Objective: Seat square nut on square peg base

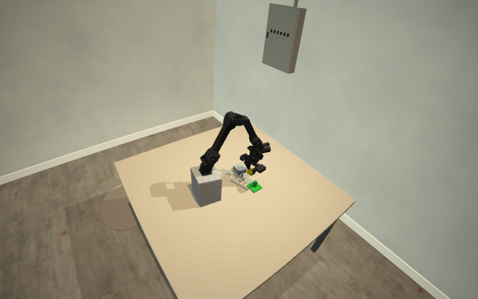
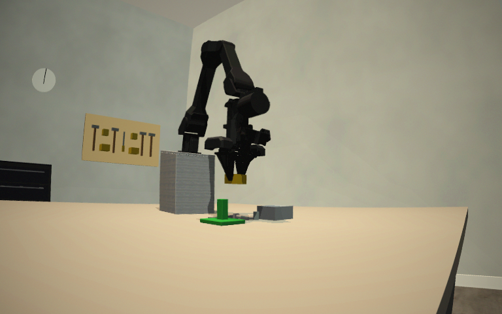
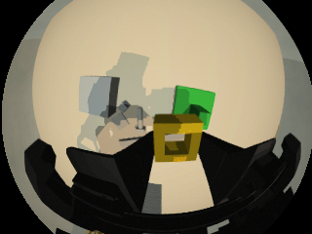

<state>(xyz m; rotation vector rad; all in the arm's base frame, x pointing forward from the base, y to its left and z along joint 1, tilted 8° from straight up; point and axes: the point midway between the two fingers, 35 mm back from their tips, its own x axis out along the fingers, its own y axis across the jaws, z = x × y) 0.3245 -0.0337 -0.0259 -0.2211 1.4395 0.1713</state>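
Right now the grey bolt-like piece is 13 cm below my hand, 4 cm to the left of it and 4 cm behind it. The rest, counted from my hand: thin pale tool-like piece (13 cm below, 8 cm behind, 2 cm to the left); then grey block (14 cm to the left, 12 cm below).
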